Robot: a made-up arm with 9 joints.
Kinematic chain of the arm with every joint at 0, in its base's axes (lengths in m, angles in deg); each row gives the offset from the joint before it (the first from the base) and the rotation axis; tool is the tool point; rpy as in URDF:
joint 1: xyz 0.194 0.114 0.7 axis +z
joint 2: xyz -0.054 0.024 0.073 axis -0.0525 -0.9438 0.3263
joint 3: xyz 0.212 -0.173 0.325 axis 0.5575 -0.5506 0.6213
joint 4: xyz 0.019 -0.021 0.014 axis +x
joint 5: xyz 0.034 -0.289 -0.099 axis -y
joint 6: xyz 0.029 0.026 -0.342 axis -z
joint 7: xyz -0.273 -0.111 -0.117 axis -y
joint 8: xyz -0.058 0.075 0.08 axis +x
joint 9: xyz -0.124 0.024 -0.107 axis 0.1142 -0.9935 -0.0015
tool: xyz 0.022 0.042 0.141 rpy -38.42 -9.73 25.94
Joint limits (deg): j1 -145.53..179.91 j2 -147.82..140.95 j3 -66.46..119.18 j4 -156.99..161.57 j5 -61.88..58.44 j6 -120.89..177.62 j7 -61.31..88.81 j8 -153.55..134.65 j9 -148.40..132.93
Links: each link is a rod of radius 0.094 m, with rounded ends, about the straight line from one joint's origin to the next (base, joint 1, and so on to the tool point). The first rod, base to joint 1, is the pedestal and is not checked.
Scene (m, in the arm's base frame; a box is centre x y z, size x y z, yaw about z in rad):
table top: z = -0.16
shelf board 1: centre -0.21 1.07 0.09 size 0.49 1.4 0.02 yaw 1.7
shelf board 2: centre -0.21 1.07 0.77 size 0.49 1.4 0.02 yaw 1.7
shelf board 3: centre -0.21 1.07 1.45 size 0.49 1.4 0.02 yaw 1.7
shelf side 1: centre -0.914 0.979 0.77 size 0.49 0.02 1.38 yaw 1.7
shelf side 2: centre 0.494 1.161 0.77 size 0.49 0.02 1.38 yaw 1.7
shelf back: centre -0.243 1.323 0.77 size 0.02 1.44 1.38 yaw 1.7
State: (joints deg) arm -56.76 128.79 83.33 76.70 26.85 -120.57 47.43 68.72 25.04
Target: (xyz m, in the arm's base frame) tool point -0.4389 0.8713 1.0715
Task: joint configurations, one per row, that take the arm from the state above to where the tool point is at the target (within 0.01 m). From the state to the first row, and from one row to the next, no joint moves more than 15 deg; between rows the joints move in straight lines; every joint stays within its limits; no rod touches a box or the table.
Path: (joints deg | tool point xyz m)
1: -50.46 127.71 83.32 80.66 19.37 -107.86 38.83 66.54 18.05 | 0.2103 1.0127 0.3835
2: -44.16 126.64 83.31 84.61 11.88 -95.16 30.23 64.36 11.06 | 0.2338 0.8705 0.3692
3: -37.85 125.56 83.30 88.57 4.40 -82.45 21.63 62.17 4.07 | 0.2491 0.7226 0.3811
4: -31.55 124.49 83.29 92.52 -3.09 -69.74 13.04 59.99 -2.92 | 0.2544 0.5792 0.4185
5: -45.80 123.33 71.39 82.48 -4.93 -68.60 12.73 60.01 -1.48 | 0.4643 0.6043 0.6269
6: -60.05 122.18 59.49 72.44 -6.78 -67.47 12.42 60.04 -0.03 | 0.6373 0.4617 0.8517
7: -74.29 121.03 47.59 62.40 -8.62 -66.33 12.11 60.06 1.42 | 0.6729 0.2067 1.0566
8: -88.54 119.88 35.69 52.36 -10.47 -65.19 11.80 60.09 2.86 | 0.5243 -0.0497 1.2098
9: -102.79 118.73 23.78 42.32 -12.31 -64.05 11.49 60.11 4.31 | 0.2248 -0.1844 1.2892
10: -117.04 117.58 11.88 32.27 -14.15 -62.92 11.18 60.14 5.75 | -0.1186 -0.1160 1.2864
11: -131.28 116.42 -0.02 22.23 -16.00 -61.78 10.87 60.16 7.20 | -0.3651 0.1557 1.2072
12: -145.53 115.27 -11.92 12.19 -17.84 -60.64 10.56 60.19 8.64 | -0.3962 0.5431 1.0715
13: -145.53 112.42 -15.55 2.32 -17.67 -67.61 19.24 61.51 15.93 | -0.4361 0.7047 1.0717
14: -145.53 109.57 -19.18 -7.56 -17.49 -74.58 27.92 62.83 23.22 | -0.4389 0.8714 1.0715

